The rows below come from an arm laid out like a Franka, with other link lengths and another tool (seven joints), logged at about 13 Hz.
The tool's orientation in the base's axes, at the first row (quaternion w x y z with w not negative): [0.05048 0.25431 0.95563 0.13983]
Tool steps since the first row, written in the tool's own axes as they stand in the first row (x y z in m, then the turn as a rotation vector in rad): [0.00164 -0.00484 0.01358 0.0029 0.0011 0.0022]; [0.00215 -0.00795 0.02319 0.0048 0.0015 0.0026]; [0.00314 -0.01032 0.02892 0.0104 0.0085 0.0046]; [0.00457 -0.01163 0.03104 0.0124 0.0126 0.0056]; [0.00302 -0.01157 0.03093 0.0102 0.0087 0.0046]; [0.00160 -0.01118 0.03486 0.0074 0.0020 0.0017]
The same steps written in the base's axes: [-0.00143 0.00008 -0.01444 -0.0016 0.0029 -0.0019]; [-0.00173 0.00007 -0.02455 -0.0030 0.0043 -0.0022]; [-0.00274 -0.00002 -0.03074 -0.0042 0.0134 -0.0022]; [-0.00424 0.00011 -0.03319 -0.0038 0.0180 -0.0020]; [-0.00289 -0.00064 -0.03303 -0.0040 0.0134 -0.0021]; [-0.00082 -0.00008 -0.03663 -0.0052 0.0058 -0.0012]
